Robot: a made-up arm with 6 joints.
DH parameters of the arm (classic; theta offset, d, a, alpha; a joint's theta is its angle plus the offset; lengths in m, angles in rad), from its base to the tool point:
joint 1: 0 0.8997 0.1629 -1.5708
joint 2: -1.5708 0 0.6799 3.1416
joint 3: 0 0 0.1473 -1.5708
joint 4: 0 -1.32 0 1.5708
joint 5: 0 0 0 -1.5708
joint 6: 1.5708 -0.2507 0 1.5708
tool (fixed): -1.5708 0 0 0
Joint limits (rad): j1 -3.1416..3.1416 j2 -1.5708..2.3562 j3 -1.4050..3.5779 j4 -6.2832..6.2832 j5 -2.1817..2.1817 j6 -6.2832..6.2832
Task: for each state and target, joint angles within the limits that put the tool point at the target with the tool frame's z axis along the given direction. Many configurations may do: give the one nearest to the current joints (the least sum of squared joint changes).
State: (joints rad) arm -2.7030 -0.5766 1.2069 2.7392 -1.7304 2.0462
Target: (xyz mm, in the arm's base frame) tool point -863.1 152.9 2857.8 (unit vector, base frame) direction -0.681 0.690 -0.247
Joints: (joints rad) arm -3.1315 0.1618 1.0678 2.4187 -1.3441 1.3416
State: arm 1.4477 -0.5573 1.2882 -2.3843 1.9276 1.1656
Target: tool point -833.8 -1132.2 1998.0 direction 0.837 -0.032 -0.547
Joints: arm 0.9173 -0.7937 1.9001 -3.0317 1.8694 0.7905
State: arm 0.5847 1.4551 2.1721 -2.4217 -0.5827 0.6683
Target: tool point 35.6 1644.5 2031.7 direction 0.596 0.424 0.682
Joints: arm 1.4400 1.6741 2.4524 -2.2673 -1.2004 0.4643
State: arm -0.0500 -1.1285 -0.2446 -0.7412 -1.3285 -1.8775
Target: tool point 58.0 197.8 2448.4 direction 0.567 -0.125 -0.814
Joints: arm 0.1236 -1.2322 -0.0835 -1.0190 -1.0884 -2.1959
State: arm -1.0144 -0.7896 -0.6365 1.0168 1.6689 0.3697
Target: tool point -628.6 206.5 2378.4 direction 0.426 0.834 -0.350
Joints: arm -0.1840 -1.4208 -0.0234 0.3590 1.5260 1.2670
